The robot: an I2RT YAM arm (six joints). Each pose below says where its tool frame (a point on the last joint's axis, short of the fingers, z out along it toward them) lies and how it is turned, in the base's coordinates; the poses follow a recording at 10 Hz.
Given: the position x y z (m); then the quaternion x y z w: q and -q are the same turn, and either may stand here.
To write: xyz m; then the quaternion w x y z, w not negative. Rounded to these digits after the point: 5 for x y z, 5 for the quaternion.
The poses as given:
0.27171, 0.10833, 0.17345, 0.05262, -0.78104, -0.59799, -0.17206
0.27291, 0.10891, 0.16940, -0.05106, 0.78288, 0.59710, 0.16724
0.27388, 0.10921, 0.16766, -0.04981, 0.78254, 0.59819, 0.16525
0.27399, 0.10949, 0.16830, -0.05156, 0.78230, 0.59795, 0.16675
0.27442, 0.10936, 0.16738, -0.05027, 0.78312, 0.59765, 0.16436
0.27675, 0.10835, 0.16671, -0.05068, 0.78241, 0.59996, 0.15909
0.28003, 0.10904, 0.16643, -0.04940, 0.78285, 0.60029, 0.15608
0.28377, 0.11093, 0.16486, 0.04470, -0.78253, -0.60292, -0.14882
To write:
0.27171, 0.10833, 0.17345, 0.17206, -0.05262, 0.78104, 0.59799
0.27291, 0.10891, 0.16940, 0.16724, -0.05106, 0.78288, 0.59710
0.27388, 0.10921, 0.16766, 0.16525, -0.04981, 0.78254, 0.59819
0.27399, 0.10949, 0.16830, 0.16675, -0.05156, 0.78230, 0.59795
0.27442, 0.10936, 0.16738, 0.16436, -0.05027, 0.78312, 0.59765
0.27675, 0.10835, 0.16671, 0.15909, -0.05068, 0.78241, 0.59996
0.28003, 0.10904, 0.16643, 0.15608, -0.04940, 0.78285, 0.60029
0.28377, 0.11093, 0.16486, 0.14882, -0.04470, 0.78253, 0.60292

